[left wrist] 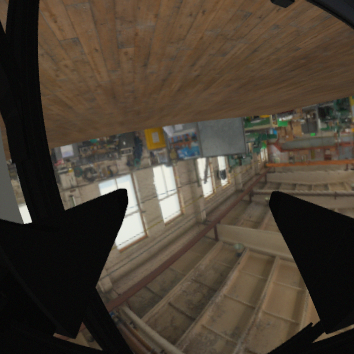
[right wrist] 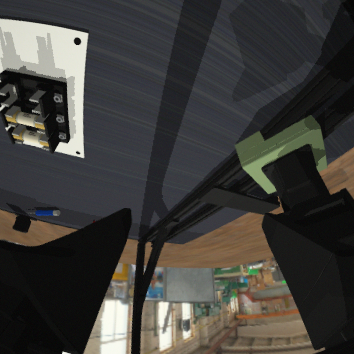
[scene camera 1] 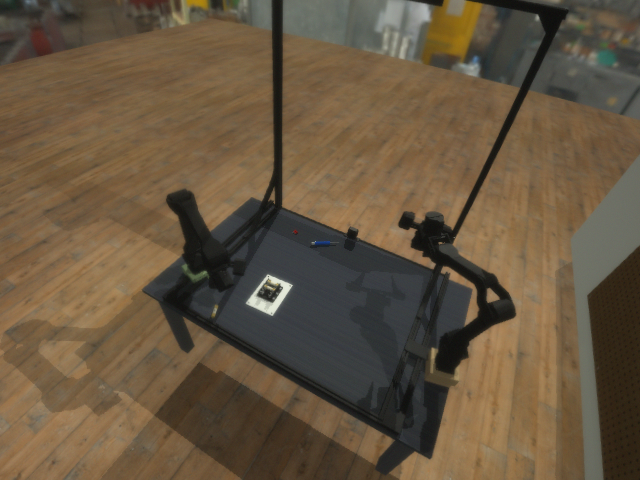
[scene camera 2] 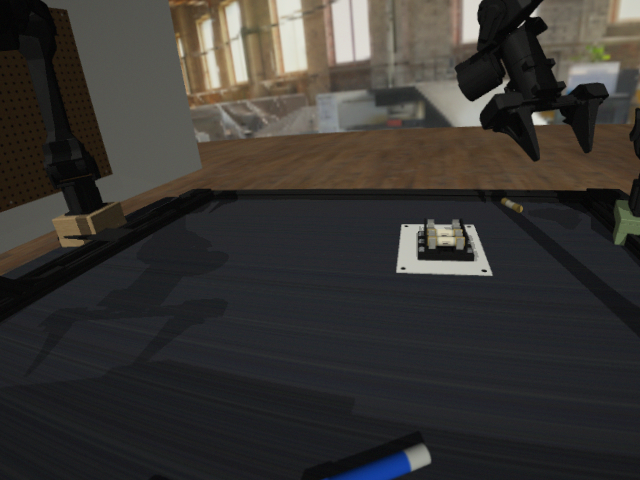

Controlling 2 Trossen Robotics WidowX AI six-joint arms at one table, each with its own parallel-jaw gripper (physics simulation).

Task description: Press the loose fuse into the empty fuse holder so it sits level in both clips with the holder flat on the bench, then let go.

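Seen in the pictures: left gripper, fingertip midpoint: (left wrist: 200, 197) (scene camera 1: 422, 216); right gripper, fingertip midpoint: (right wrist: 198, 218) (scene camera 2: 563, 156); left arm's base, link origin: (scene camera 1: 445, 363) (scene camera 2: 86, 210); right arm's base, link origin: (right wrist: 289, 167).
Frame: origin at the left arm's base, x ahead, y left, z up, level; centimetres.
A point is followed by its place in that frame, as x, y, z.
The loose fuse (scene camera 1: 214, 311) @(86.9, 4.3, -4.9) (scene camera 2: 511, 205) @(86.8, 3.1, -5.3), white with gold caps, lies on the bench by the edge rail, apart from the fuse holder. The black fuse holder (scene camera 1: 269, 290) @(70.9, -12.4, -5.1) (scene camera 2: 445, 254) @(70.1, -16.5, -5.1) sits on the white plate (scene camera 1: 272, 307) @(66.8, -5.7, -6.1) (scene camera 2: 408, 263) @(64.9, -17.0, -6.1) (right wrist: 60, 37) @(75.0, -4.4, -6.1). In the right wrist view the holder (right wrist: 61, 110) @(74.4, -11.9, -5.1) shows two seated fuses and an empty pair of clips at one end. My right gripper (scene camera 2: 561, 154) @(88.3, -9.5, 6.4) (right wrist: 198, 218) @(88.3, -9.5, 6.4) is open and empty, raised above the bench between holder and loose fuse in scene camera 2. My left gripper (left wrist: 200, 197) @(19.3, -41.7, 28.3) is open and empty, raised and facing away from the bench.
A blue screwdriver (scene camera 1: 322, 243) @(57.9, -47.1, -5.3) (scene camera 2: 377, 467) @(59.6, -47.1, -4.9) (right wrist: 47, 212) @(59.5, -46.4, -5.3), a black block (scene camera 1: 352, 233) @(45.4, -56.4, -2.6) (right wrist: 21, 223) @(46.2, -56.5, -3.1) and a small red piece (scene camera 1: 295, 231) @(73.0, -50.7, -5.6) lie near the bench's back edge in scene camera 1. Dark rails run along the sides. A green block (scene camera 2: 626, 222) @(96.9, -13.6, -2.7) (right wrist: 252, 150) @(97.3, -11.5, -3.8) is at the right arm's base.
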